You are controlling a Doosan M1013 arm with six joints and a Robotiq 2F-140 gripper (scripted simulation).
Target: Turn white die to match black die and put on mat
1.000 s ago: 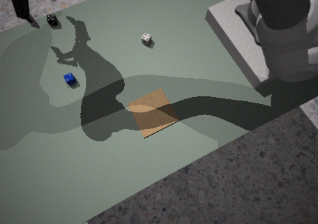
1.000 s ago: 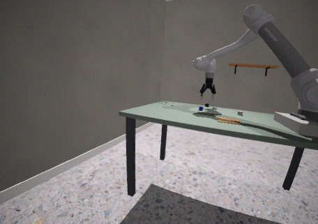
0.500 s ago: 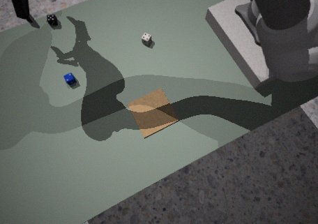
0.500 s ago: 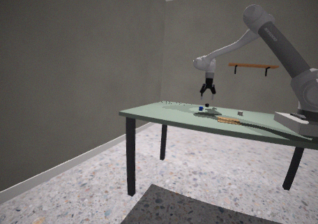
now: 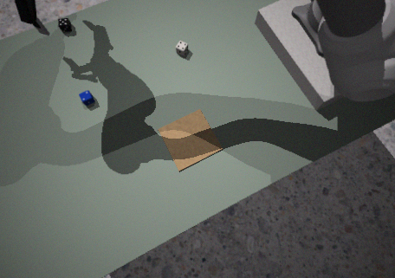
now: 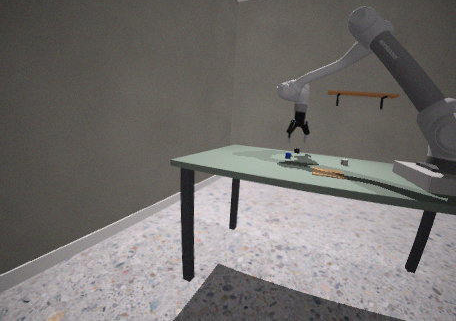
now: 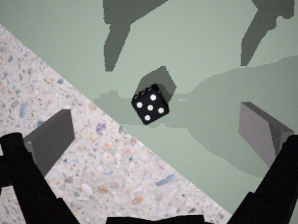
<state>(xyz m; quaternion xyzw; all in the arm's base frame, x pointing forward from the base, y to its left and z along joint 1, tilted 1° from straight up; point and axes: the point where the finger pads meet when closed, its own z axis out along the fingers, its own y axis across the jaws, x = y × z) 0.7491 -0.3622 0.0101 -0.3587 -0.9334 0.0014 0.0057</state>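
The white die lies 310 mm behind my hand, 220 mm to the left of it and 70 mm below it. The rest, counted from my hand: brown mat 220 mm behind, 510 mm to the left, 80 mm below; then blue die 10 mm ahead, 270 mm to the left, 70 mm below; then black die 70 mm below.
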